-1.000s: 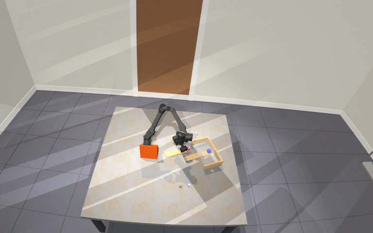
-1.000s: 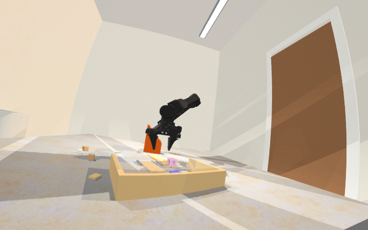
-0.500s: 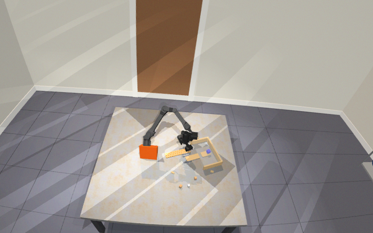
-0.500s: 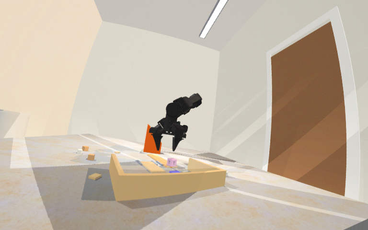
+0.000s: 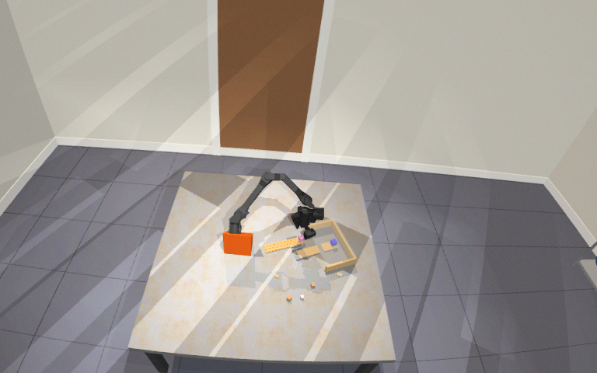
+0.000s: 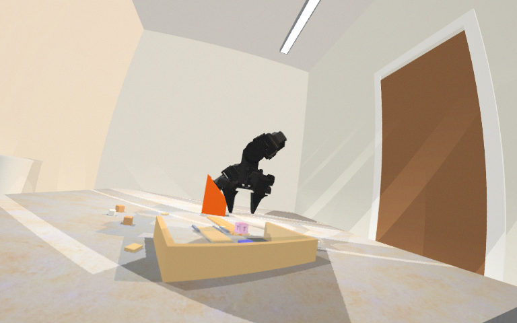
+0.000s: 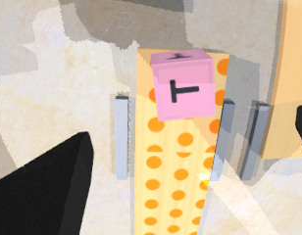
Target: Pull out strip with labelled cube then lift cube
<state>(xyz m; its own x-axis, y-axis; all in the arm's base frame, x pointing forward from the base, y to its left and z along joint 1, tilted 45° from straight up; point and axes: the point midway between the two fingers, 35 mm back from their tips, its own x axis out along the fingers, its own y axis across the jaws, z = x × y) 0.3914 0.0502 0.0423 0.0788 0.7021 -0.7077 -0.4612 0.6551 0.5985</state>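
Right now my gripper tip is 40 mm above the pink labelled cube. Also, from my gripper tip: dotted strip (100 mm behind, 30 mm to the right, 60 mm below).
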